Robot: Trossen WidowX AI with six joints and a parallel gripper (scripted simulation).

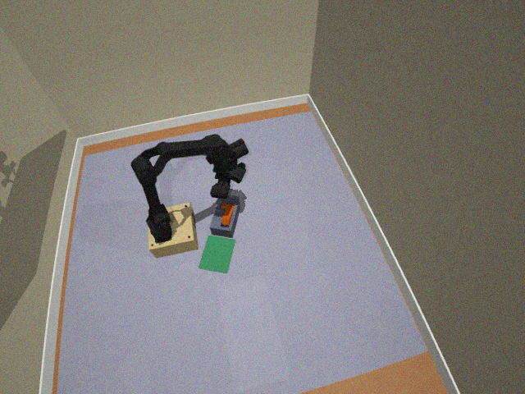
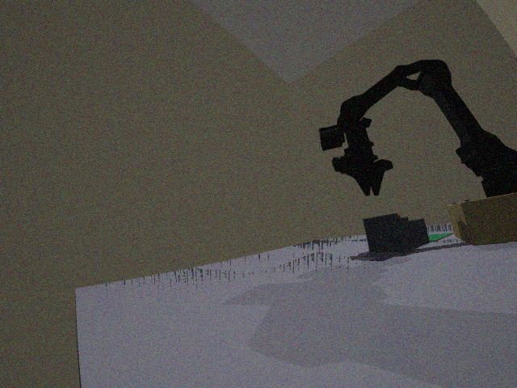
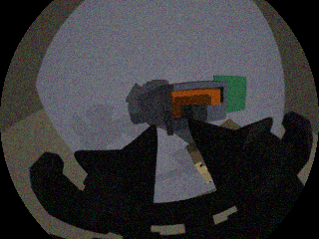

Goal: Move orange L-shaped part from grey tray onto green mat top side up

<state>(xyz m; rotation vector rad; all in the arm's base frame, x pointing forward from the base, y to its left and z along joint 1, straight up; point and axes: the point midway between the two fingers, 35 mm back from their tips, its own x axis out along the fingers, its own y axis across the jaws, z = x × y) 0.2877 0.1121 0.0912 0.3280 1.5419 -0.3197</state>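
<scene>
My gripper tip is now 100 mm above the orange L-shaped part, 40 mm to the left of it and 20 mm past it. The rest, counted from my gripper tip: green mat 200 mm to the right, 160 mm below, 90 mm behind.
</scene>
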